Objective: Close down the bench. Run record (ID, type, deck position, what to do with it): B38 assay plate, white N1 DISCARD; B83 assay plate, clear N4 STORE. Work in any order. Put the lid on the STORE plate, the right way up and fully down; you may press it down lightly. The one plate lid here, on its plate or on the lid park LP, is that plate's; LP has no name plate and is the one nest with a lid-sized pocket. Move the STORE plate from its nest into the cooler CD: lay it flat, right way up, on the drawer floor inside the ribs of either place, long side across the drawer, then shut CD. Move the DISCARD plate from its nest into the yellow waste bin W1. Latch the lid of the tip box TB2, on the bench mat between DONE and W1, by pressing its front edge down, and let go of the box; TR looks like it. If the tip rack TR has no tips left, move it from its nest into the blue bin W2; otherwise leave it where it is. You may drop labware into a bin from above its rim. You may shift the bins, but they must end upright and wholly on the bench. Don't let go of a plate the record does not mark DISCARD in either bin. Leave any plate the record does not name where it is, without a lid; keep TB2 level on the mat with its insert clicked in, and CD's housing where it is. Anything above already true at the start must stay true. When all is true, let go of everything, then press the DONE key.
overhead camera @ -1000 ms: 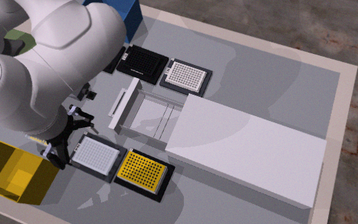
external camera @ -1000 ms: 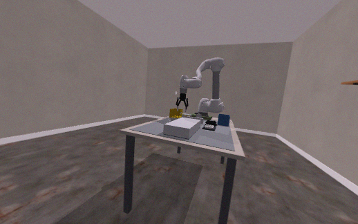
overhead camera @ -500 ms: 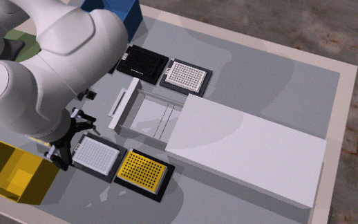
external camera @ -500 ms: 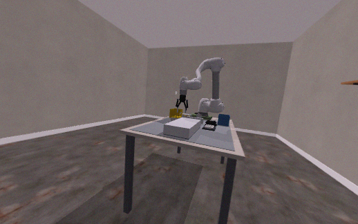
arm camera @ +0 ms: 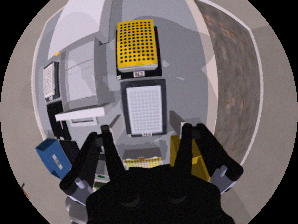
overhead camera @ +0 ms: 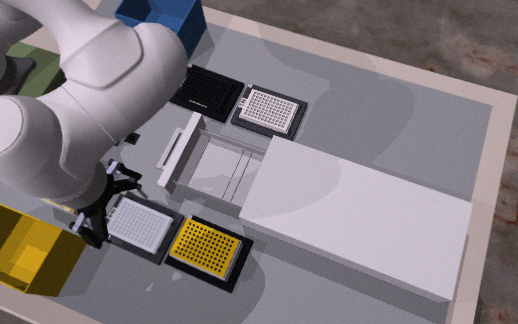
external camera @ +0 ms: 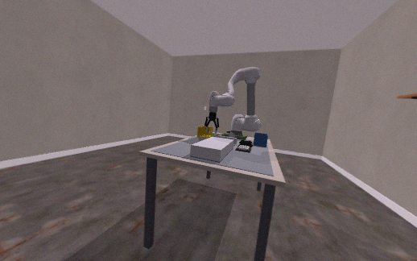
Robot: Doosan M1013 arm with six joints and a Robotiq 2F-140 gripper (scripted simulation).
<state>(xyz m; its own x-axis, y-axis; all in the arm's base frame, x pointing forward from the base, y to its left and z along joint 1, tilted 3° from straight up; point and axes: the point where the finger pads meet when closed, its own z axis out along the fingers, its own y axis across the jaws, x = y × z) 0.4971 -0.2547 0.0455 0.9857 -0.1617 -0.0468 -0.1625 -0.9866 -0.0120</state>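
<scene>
The flat grey lid is 8 cm below my hand. The rest, counted from my hand: yellow tip rack: 16 cm ahead, 5 cm below, 2 cm to the right; clear assay plate: 9 cm below; yellow bin W1: 20 cm behind, 11 cm to the right, 7 cm below.
</scene>
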